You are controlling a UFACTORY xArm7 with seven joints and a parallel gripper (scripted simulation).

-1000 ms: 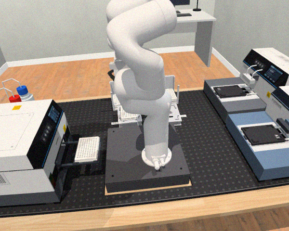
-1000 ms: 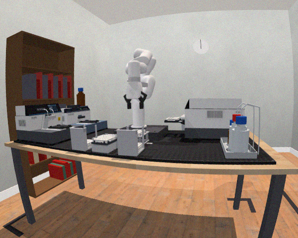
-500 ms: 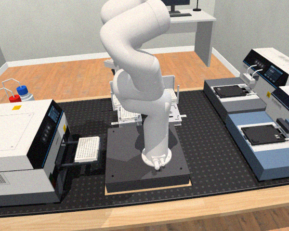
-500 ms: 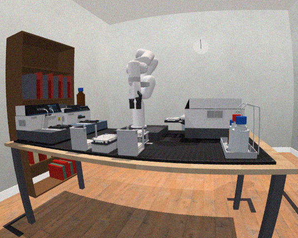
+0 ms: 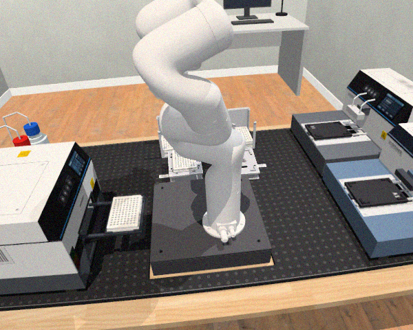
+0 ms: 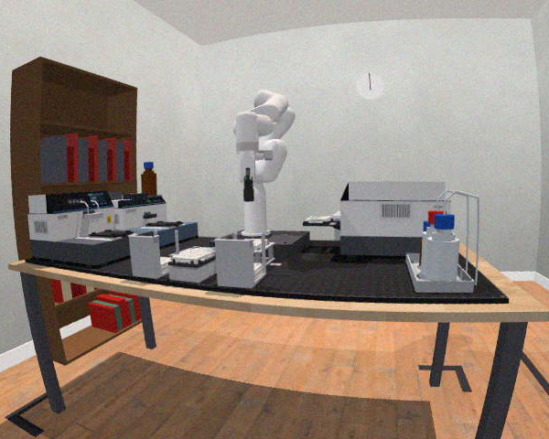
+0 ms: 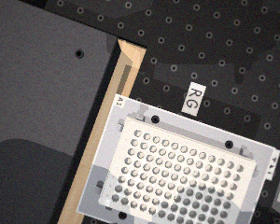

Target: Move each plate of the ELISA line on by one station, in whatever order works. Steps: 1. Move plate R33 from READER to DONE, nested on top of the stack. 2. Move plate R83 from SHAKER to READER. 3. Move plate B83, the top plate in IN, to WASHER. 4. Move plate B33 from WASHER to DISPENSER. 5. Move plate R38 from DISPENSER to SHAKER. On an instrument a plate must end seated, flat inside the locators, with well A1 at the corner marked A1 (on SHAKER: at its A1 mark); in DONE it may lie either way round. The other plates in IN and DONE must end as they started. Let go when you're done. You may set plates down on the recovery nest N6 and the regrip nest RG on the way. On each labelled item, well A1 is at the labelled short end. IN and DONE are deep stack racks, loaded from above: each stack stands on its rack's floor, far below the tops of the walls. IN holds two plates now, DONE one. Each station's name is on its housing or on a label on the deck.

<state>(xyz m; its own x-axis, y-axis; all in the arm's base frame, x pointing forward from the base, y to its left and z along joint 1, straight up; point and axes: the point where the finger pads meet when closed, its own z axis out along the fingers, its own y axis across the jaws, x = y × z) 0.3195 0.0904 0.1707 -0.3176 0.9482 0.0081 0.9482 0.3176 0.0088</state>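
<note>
The regrip nest lies 17 cm below my hand. Also, from my hand: DONE label: 10 cm ahead, 26 cm to the right, 22 cm below; RG label: 8 cm to the left, 22 cm below; N6 label: 1 cm behind, 30 cm to the right, 22 cm below.
</note>
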